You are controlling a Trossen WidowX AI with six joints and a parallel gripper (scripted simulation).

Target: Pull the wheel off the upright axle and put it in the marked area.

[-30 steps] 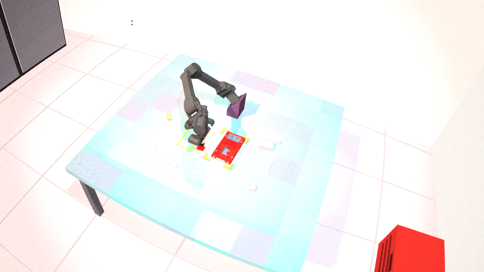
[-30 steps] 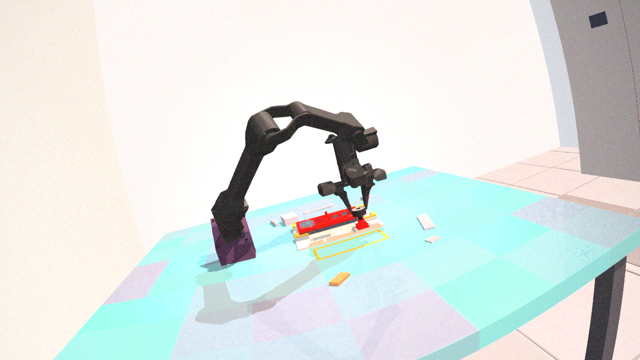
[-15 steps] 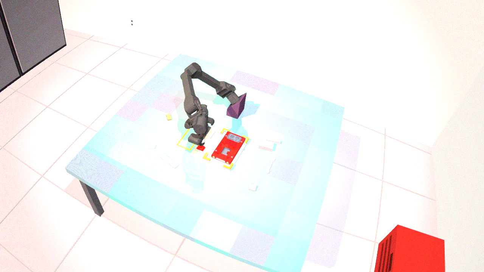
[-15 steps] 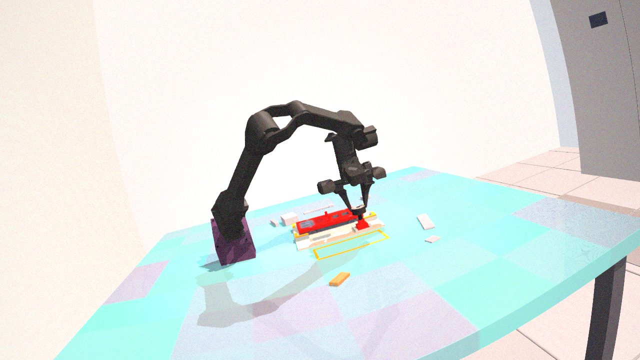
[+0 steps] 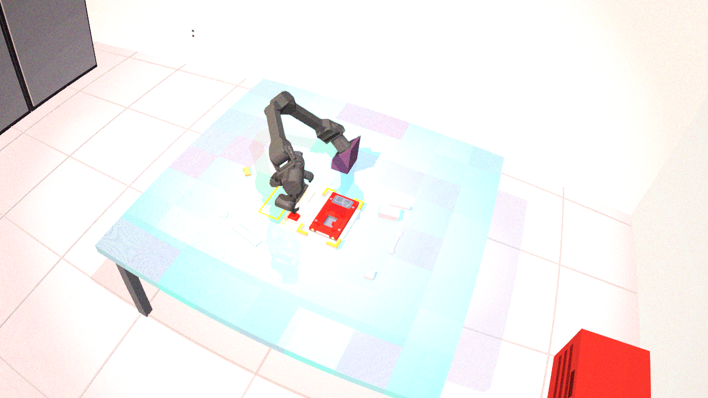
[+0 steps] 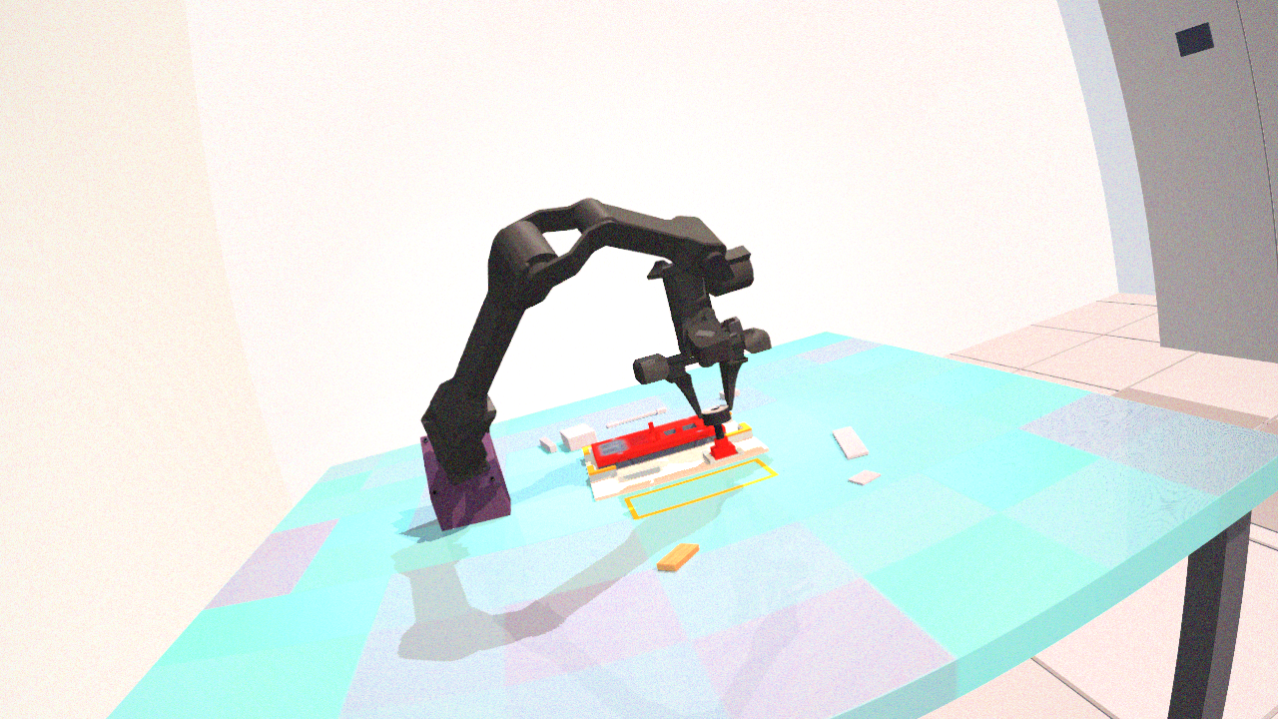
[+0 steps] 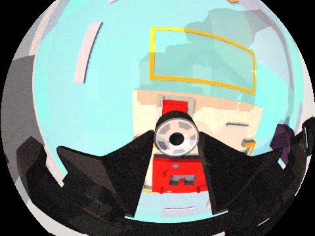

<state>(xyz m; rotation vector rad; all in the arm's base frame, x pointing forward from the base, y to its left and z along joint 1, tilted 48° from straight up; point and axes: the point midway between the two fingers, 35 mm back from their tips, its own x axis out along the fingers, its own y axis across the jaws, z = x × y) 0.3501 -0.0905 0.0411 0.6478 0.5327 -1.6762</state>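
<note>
My gripper tip is now right at the wheel. The rest, counted from my gripper tip: beige board: 40 mm behind, 100 mm to the left, 50 mm below.
</note>
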